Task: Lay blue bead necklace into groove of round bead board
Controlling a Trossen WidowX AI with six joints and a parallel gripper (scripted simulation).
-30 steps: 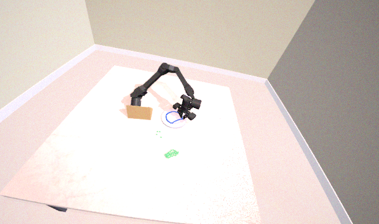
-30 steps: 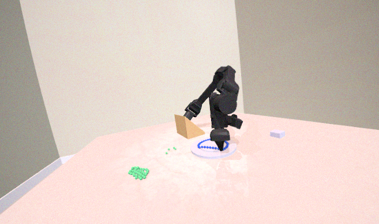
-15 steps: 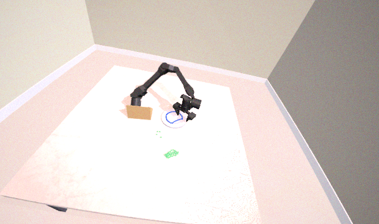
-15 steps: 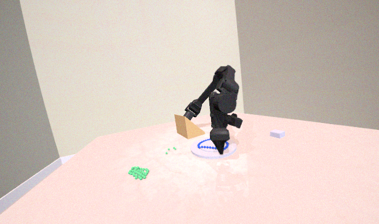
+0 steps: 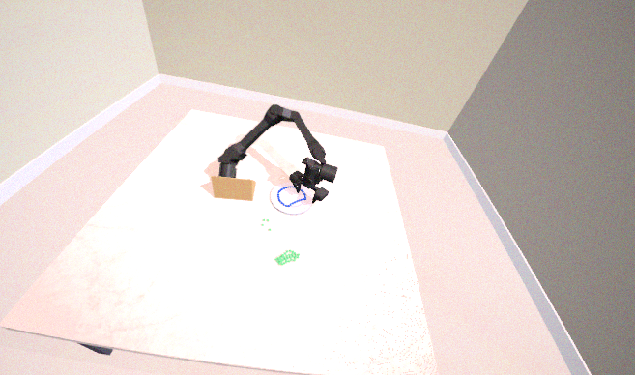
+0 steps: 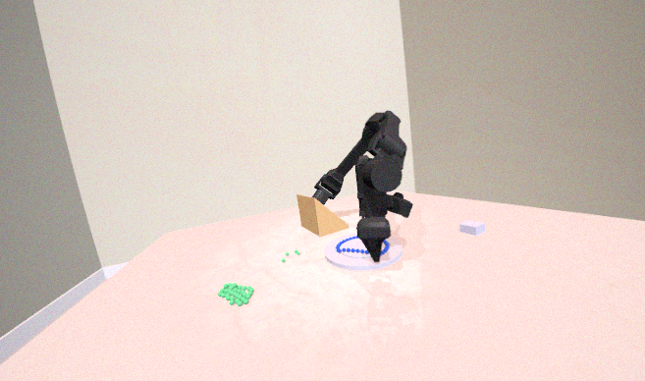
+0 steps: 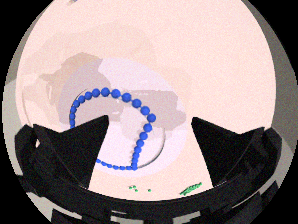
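My gripper tip is 60 mm past the round white bead board and 10 mm above it. The rest, counted from my gripper tip: small grey block 40 mm ahead, 300 mm to the left, 10 mm below.
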